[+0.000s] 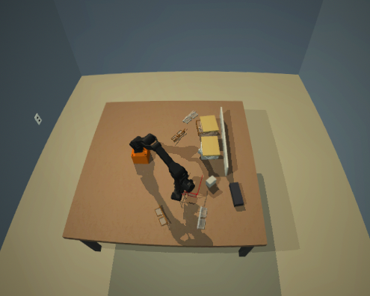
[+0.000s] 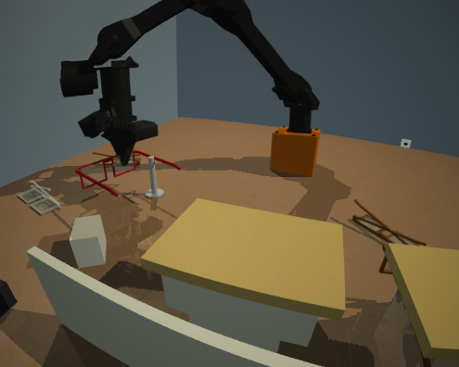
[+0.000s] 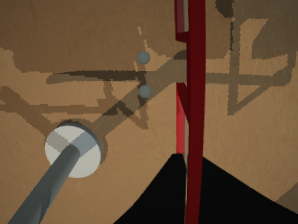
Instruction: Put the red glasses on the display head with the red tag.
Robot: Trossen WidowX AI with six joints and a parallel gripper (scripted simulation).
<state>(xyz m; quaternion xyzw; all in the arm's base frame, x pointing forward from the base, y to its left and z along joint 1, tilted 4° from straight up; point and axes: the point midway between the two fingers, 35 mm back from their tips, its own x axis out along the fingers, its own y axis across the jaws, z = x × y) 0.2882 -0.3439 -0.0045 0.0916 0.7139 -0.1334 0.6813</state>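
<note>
Now: the grey post 7 cm to the left of my gripper tip and 3 cm below it. Round my gripper tip: white cube 21 cm ahead, 9 cm to the left, 3 cm below; black box 37 cm ahead, 4 cm below, 2 cm to the right; tall white panel 44 cm to the left, 34 cm ahead.
</note>
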